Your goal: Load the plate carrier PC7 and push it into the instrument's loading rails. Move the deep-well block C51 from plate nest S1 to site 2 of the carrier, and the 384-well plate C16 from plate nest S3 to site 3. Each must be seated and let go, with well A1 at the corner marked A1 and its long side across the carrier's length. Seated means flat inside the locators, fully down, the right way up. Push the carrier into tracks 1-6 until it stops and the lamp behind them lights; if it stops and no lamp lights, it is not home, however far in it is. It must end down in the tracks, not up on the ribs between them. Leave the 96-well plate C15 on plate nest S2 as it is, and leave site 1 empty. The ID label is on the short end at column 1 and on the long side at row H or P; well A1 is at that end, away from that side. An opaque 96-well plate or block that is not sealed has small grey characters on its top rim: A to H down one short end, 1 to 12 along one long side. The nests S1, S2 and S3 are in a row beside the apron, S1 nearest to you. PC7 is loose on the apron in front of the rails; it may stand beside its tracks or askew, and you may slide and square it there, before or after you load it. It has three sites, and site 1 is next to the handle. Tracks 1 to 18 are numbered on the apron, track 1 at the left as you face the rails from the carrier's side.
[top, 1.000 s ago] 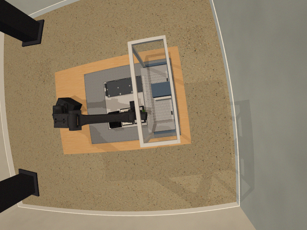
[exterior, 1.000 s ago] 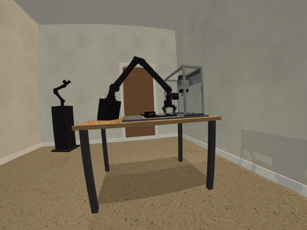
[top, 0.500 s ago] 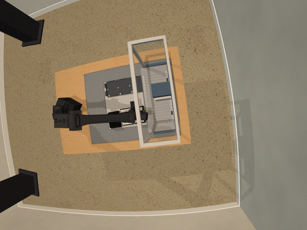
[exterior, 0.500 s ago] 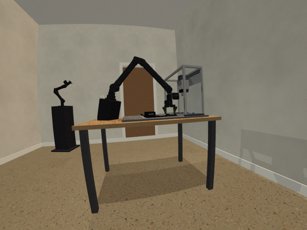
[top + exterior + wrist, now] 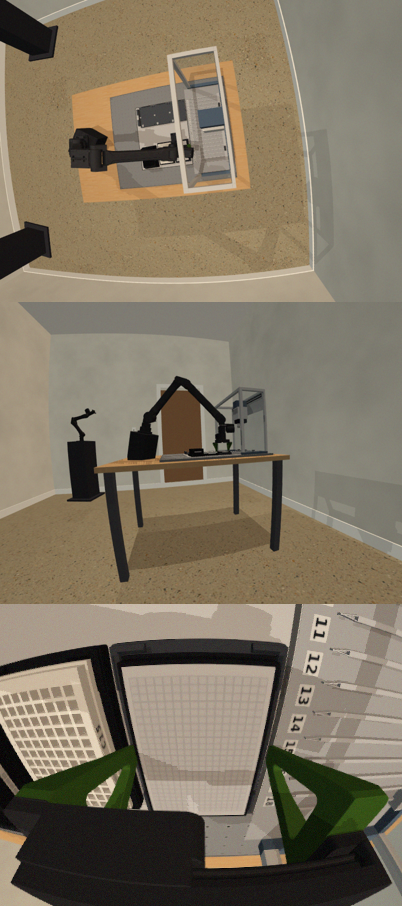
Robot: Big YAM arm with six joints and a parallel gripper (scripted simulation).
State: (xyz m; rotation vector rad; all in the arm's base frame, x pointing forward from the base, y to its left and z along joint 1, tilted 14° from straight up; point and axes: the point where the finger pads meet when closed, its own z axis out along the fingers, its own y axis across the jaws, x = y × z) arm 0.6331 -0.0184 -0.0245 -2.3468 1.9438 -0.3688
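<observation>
My hand is 20 mm above the nest S3. The rest, counted from my hand: dark carrier PC7: 230 mm to the left, 150 mm behind, 10 mm below; then black nest: 210 mm behind, 50 mm to the right, 20 mm below; then white 96-well plate C15: 110 mm behind, 20 mm to the right.
</observation>
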